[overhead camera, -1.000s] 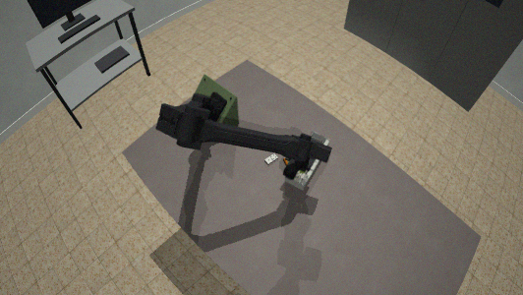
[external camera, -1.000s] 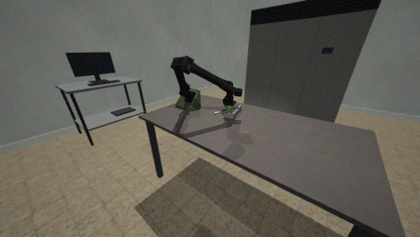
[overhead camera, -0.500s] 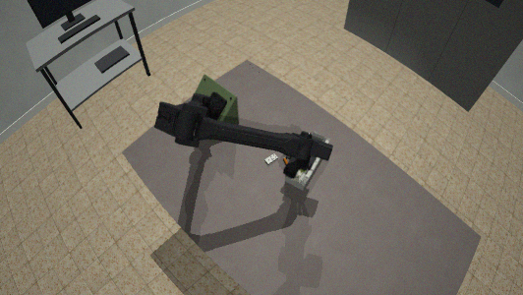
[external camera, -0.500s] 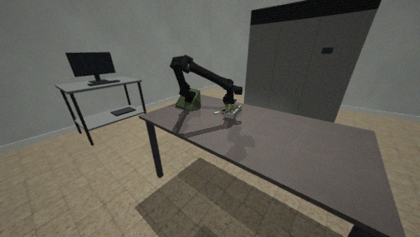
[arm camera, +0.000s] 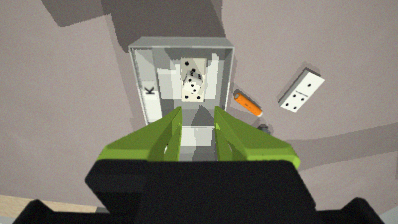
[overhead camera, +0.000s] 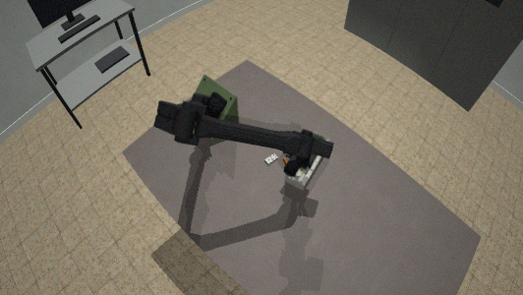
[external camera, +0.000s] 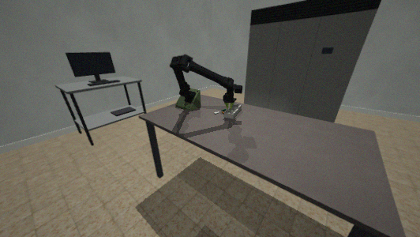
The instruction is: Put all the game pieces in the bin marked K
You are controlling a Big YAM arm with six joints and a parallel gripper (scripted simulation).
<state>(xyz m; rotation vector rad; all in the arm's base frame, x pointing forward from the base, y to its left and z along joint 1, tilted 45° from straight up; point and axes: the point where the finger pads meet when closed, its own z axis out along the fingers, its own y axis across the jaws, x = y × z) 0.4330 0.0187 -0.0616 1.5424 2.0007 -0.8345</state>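
Now: the white die 10 mm ahead of my hand, 10 mm to the right of it and 50 mm below it. The rest, counted from my hand: orange cylinder 70 mm behind, 10 mm to the left, 60 mm below; then green cylinder 110 mm behind, 70 mm to the left, 60 mm below; then grey three-part bin 10 mm behind, 80 mm to the left, 50 mm below.
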